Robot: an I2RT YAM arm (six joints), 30 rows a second.
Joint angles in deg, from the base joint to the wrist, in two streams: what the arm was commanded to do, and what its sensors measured. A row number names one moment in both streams.
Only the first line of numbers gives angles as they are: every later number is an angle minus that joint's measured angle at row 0.
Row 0, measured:
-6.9, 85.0, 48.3, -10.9, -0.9, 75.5
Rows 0 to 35, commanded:
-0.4, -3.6, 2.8, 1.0, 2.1, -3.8
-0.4, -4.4, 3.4, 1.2, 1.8, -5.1
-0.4, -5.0, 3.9, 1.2, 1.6, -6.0
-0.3, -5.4, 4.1, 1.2, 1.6, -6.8
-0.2, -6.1, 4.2, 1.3, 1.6, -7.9
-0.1, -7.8, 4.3, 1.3, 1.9, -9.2
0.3, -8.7, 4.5, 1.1, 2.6, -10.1
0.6, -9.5, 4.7, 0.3, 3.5, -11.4
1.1, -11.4, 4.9, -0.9, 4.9, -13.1
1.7, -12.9, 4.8, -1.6, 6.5, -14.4
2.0, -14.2, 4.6, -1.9, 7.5, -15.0
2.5, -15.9, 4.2, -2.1, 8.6, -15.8
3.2, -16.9, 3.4, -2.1, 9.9, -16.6
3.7, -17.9, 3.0, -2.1, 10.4, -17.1
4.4, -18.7, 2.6, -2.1, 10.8, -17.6
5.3, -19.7, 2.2, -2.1, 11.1, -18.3
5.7, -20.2, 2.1, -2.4, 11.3, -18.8
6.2, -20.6, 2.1, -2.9, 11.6, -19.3
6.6, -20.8, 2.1, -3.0, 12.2, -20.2
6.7, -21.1, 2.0, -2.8, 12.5, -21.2
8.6, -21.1, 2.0, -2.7, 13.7, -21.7
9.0, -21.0, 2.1, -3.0, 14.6, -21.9
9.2, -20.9, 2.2, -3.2, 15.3, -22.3
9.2, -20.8, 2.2, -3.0, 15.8, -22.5
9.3, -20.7, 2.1, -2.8, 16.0, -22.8
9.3, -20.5, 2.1, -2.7, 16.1, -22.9
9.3, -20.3, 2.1, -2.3, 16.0, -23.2
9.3, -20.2, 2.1, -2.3, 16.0, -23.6
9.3, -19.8, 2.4, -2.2, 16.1, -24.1
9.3, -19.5, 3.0, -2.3, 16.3, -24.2
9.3, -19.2, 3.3, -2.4, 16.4, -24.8
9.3, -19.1, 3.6, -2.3, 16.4, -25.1
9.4, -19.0, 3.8, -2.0, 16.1, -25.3
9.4, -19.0, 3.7, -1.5, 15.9, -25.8
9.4, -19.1, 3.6, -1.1, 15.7, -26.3
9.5, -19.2, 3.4, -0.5, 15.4, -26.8
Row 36, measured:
9.0, -19.1, 2.0, -2.4, 13.8, -24.0
